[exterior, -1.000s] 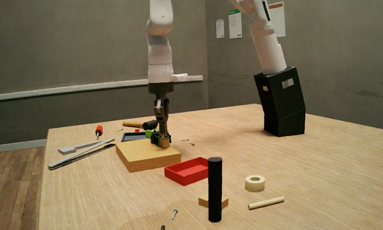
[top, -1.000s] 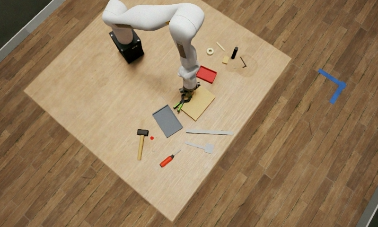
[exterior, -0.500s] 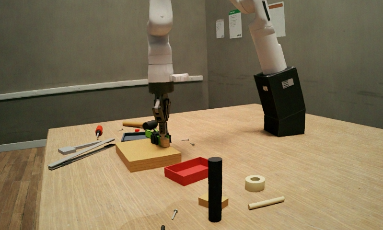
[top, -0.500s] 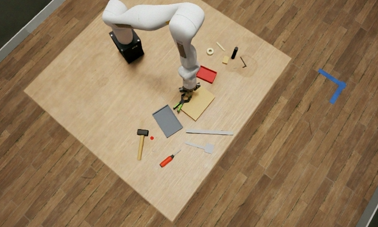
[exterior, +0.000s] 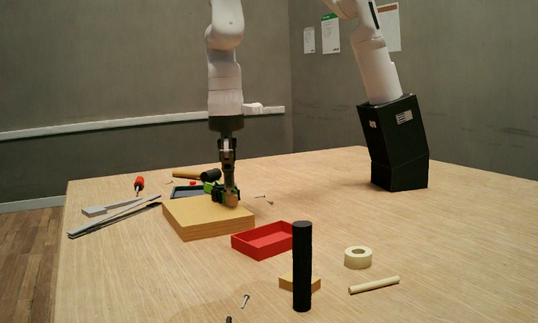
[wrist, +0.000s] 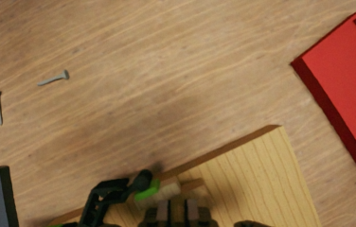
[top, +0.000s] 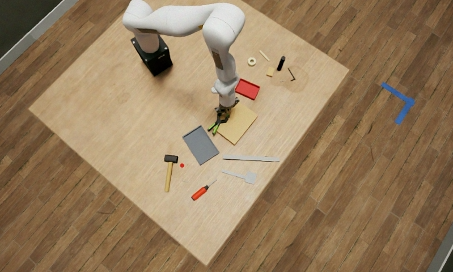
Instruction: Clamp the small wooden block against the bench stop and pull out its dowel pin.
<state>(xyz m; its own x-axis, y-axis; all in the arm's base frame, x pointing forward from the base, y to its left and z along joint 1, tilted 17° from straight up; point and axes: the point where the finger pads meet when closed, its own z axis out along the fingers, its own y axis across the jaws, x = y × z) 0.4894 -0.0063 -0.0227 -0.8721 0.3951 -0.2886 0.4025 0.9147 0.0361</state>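
Now: the dowel pin 20 mm below my hand. From my hand the other things lie so: wooden block (40 mm below); then tan bench board (60 mm ahead, 10 mm to the right, 60 mm below); then red tray (180 mm to the left, 80 mm below).
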